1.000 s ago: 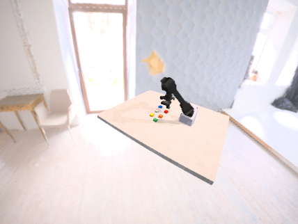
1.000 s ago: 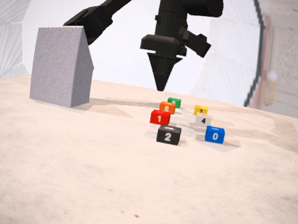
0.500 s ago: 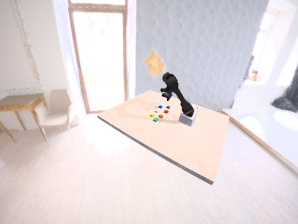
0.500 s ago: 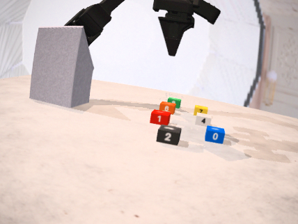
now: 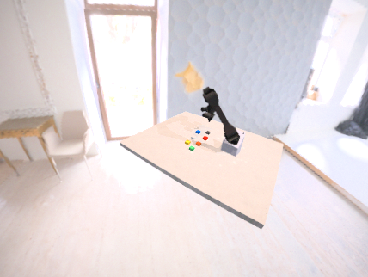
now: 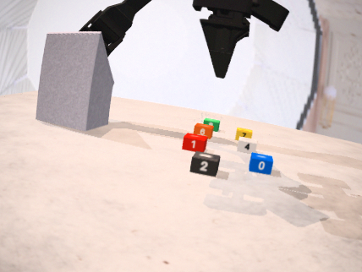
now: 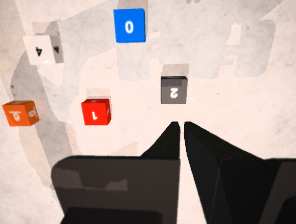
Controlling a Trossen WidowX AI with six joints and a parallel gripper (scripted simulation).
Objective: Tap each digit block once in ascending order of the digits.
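My gripper tip is 110 mm above the black 2 block and 10 mm to the left of it. Also, from my gripper tip: red 1 block 110 mm below, 100 mm to the left, 30 mm behind; then white 4 block 160 mm to the left, 110 mm below, 50 mm ahead; then blue 0 block 110 mm below, 70 mm ahead, 50 mm to the left.
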